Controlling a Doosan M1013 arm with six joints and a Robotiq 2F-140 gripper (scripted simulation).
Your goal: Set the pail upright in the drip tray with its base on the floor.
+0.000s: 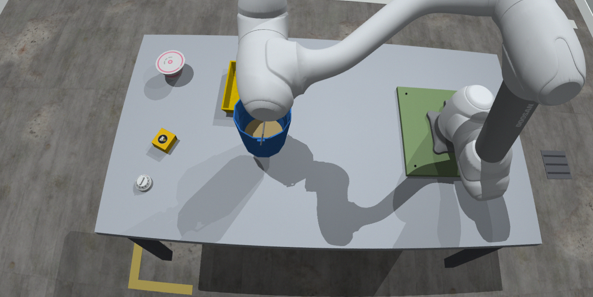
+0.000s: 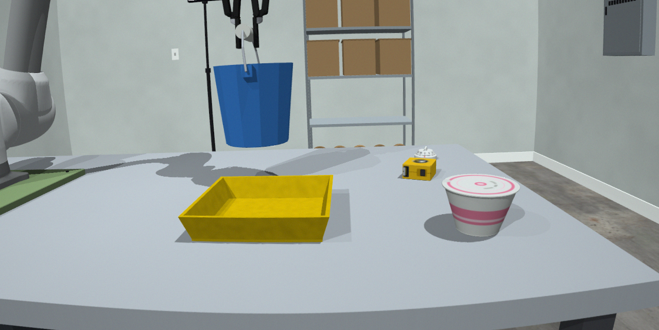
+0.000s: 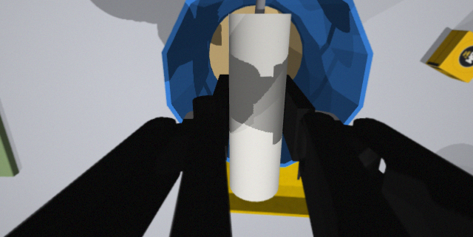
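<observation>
Right now my hand is 100 mm above the blue pail and 10 mm short of it. The rest, counted from my hand: yellow drip tray: 320 mm below, 250 mm to the right, 50 mm ahead; pail handle: 30 mm below.
</observation>
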